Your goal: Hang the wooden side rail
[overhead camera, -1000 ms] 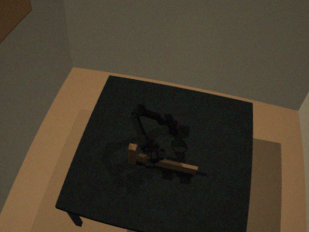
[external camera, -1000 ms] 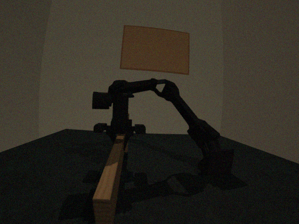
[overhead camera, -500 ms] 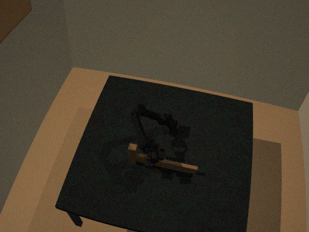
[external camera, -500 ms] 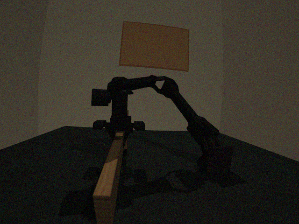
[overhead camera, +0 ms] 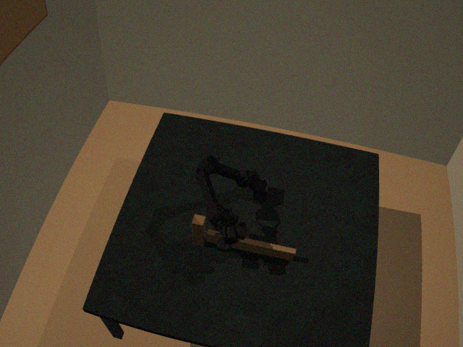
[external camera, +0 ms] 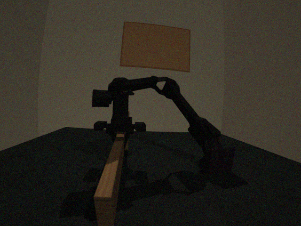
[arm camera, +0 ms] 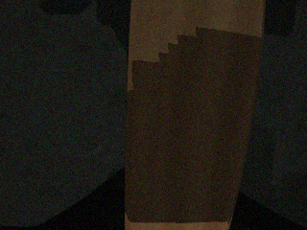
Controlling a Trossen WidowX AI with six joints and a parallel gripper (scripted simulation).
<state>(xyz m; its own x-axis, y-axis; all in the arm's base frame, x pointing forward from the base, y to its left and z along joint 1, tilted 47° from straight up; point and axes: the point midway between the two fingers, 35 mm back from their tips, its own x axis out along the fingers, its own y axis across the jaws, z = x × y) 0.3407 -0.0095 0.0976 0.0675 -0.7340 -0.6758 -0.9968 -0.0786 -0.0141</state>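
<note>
My gripper tip is now 130 mm to the left of the wooden headboard post, 40 mm below it and 10 mm short of it.
</note>
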